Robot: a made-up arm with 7 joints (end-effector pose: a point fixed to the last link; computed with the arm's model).
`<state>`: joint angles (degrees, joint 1 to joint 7).
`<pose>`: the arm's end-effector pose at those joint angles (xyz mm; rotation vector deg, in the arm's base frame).
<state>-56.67 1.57 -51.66 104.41 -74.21 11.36 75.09</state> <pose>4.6 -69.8 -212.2 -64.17 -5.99 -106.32</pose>
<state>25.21 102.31 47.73 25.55 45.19 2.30 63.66</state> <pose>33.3 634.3 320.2 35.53 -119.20 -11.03</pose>
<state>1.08 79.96 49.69 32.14 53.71 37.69 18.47</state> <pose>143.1 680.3 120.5 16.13 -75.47 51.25</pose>
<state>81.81 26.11 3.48 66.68 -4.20 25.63 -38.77</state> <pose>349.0 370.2 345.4 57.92 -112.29 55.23</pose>
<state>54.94 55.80 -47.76 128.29 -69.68 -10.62 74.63</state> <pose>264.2 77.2 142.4 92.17 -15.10 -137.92</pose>
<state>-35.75 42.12 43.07 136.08 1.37 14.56 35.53</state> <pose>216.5 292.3 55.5 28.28 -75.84 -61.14</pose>
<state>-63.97 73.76 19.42 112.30 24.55 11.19 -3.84</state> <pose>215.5 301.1 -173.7 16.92 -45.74 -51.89</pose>
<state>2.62 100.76 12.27 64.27 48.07 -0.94 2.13</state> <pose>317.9 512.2 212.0 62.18 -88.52 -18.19</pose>
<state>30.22 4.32 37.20 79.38 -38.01 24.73 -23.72</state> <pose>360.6 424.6 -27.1 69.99 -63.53 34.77</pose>
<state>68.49 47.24 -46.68 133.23 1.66 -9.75 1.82</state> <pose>216.0 51.9 209.9 -13.05 144.99 89.44</pose>
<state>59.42 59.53 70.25 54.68 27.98 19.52 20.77</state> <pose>46.2 661.6 157.0 14.09 -144.94 65.48</pose>
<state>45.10 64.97 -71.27 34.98 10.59 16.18 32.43</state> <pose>356.1 525.9 -149.3 31.65 -4.73 -42.38</pose>
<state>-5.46 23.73 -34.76 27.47 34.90 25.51 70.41</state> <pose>114.1 273.0 -469.5 -61.89 7.97 0.97</pose>
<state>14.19 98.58 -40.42 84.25 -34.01 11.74 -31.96</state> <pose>337.2 413.3 -14.9 108.79 -44.18 -100.73</pose>
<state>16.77 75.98 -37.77 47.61 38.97 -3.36 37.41</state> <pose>299.2 556.0 -135.2 13.00 -40.21 -33.55</pose>
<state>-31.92 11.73 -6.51 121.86 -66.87 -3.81 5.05</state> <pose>233.5 175.4 -122.4 45.41 -81.51 -73.30</pose>
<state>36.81 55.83 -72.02 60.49 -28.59 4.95 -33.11</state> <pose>398.4 306.4 -204.7 75.40 -64.75 -91.43</pose>
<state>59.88 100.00 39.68 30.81 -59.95 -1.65 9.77</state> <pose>-122.9 611.7 323.5 116.88 -30.53 24.79</pose>
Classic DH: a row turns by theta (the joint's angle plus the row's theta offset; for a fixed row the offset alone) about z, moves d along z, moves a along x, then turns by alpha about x. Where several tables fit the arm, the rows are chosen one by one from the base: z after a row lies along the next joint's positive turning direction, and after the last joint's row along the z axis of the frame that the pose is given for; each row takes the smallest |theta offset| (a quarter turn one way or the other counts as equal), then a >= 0, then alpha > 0; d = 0 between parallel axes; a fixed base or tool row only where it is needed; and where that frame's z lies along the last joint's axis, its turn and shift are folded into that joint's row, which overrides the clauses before.
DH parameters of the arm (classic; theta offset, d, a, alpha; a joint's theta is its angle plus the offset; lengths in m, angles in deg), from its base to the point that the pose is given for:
base (fixed): 0 0.0675 0.0088 90
joint 1: -90 -0.1554 0.0205 -90
joint 2: 90 0.0091 0.0105 -90
joint 3: -90 -0.232 0.0231 90
joint 4: 0 -0.0056 0.028 -90
joint 5: 0 -0.3319 -0.0149 -90
joint 6: -90 0.0167 0.0249 90
joint 7: 89.86 0.0086 0.0081 89.65
tool (fixed): -92.16 -0.0187 0 0

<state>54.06 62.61 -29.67 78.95 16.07 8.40 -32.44</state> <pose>411.6 358.5 164.9 73.39 -107.48 -4.00</pose>
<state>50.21 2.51 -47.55 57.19 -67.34 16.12 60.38</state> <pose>477.9 -25.2 -17.0 36.63 -28.04 -110.35</pose>
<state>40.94 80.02 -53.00 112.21 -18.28 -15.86 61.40</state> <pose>351.0 216.9 4.7 14.40 -21.18 -138.25</pose>
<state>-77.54 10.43 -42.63 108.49 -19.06 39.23 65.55</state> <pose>-103.6 -17.1 -217.9 -91.20 24.10 -32.78</pose>
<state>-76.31 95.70 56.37 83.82 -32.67 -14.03 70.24</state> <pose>356.7 382.9 -35.9 19.73 28.55 -113.27</pose>
